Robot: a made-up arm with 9 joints. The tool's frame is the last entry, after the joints.
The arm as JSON. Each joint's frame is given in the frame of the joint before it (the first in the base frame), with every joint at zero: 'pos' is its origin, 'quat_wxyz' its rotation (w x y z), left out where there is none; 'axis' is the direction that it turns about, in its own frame. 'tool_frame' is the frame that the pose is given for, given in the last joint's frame.
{
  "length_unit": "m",
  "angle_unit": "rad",
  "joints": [
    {
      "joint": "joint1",
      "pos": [
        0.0,
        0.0,
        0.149
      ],
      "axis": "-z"
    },
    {
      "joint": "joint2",
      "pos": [
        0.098,
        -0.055,
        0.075
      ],
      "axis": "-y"
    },
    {
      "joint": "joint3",
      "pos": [
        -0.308,
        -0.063,
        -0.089
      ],
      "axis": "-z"
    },
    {
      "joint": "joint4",
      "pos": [
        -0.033,
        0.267,
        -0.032
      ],
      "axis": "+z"
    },
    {
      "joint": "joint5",
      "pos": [
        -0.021,
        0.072,
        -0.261
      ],
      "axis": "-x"
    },
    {
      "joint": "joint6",
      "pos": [
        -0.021,
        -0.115,
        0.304
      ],
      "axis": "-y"
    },
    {
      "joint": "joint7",
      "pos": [
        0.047,
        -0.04,
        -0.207
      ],
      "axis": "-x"
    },
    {
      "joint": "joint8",
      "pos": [
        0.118,
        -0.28,
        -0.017
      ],
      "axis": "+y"
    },
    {
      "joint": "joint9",
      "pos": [
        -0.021,
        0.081,
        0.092
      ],
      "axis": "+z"
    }
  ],
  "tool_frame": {
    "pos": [
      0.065,
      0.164,
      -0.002
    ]
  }
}
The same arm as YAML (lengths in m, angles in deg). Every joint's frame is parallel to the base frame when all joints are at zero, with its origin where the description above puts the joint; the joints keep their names.
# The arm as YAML. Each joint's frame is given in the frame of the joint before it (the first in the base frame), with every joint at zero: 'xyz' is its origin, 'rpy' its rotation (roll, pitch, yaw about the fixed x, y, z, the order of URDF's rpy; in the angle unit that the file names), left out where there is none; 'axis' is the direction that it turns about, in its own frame. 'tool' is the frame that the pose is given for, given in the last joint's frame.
units:
  length: m
  angle: deg
joints:
  - name: joint1
    type: revolute
    origin:
      xyz: [0.0, 0.0, 0.149]
    axis: [0.0, 0.0, -1.0]
  - name: joint2
    type: revolute
    origin:
      xyz: [0.098, -0.055, 0.075]
    axis: [0.0, -1.0, 0.0]
  - name: joint3
    type: revolute
    origin:
      xyz: [-0.308, -0.063, -0.089]
    axis: [0.0, 0.0, -1.0]
  - name: joint4
    type: revolute
    origin:
      xyz: [-0.033, 0.267, -0.032]
    axis: [0.0, 0.0, 1.0]
  - name: joint5
    type: revolute
    origin:
      xyz: [-0.021, 0.072, -0.261]
    axis: [-1.0, 0.0, 0.0]
  - name: joint6
    type: revolute
    origin:
      xyz: [-0.021, -0.115, 0.304]
    axis: [0.0, -1.0, 0.0]
  - name: joint7
    type: revolute
    origin:
      xyz: [0.047, -0.04, -0.207]
    axis: [-1.0, 0.0, 0.0]
  - name: joint8
    type: revolute
    origin:
      xyz: [0.118, -0.28, -0.017]
    axis: [0.0, 1.0, 0.0]
  - name: joint9
    type: revolute
    origin:
      xyz: [-0.021, 0.081, 0.092]
    axis: [0.0, 0.0, 1.0]
tool:
  origin:
    xyz: [0.065, 0.164, -0.002]

